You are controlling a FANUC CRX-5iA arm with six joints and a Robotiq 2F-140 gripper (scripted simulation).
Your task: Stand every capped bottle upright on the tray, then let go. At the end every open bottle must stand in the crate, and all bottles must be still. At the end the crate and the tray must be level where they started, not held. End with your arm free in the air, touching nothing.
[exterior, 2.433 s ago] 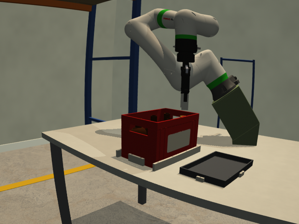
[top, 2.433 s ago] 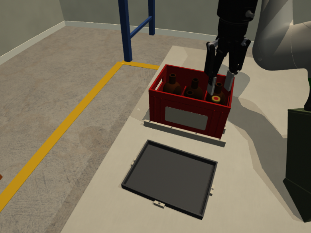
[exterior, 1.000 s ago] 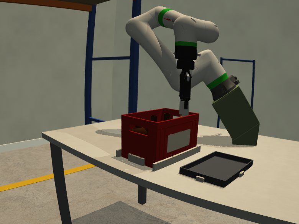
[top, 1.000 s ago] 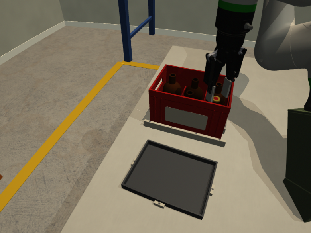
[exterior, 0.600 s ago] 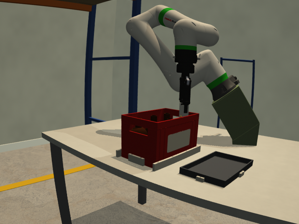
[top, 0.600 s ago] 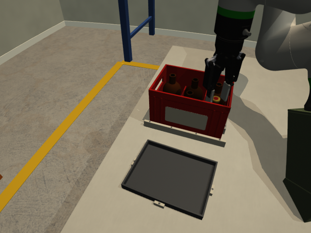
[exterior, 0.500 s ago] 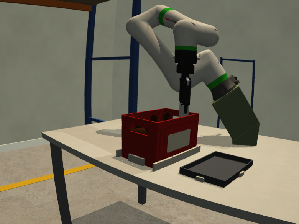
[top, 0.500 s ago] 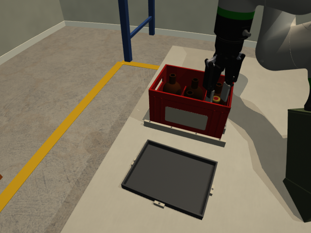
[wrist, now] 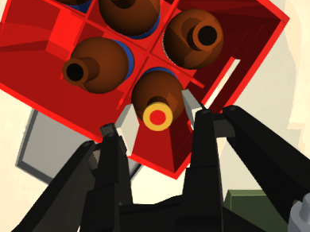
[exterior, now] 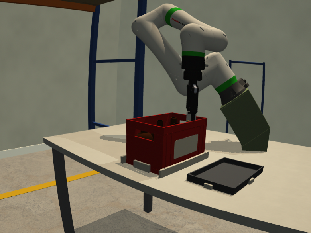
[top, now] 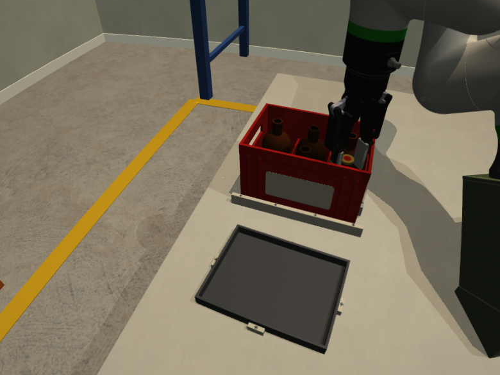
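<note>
My hand is 70 mm above the capped bottle. The rest, counted from my hand: red crate 90 mm ahead, 40 mm to the right, 80 mm below; then dark tray 60 mm ahead, 240 mm to the left, 150 mm below.
</note>
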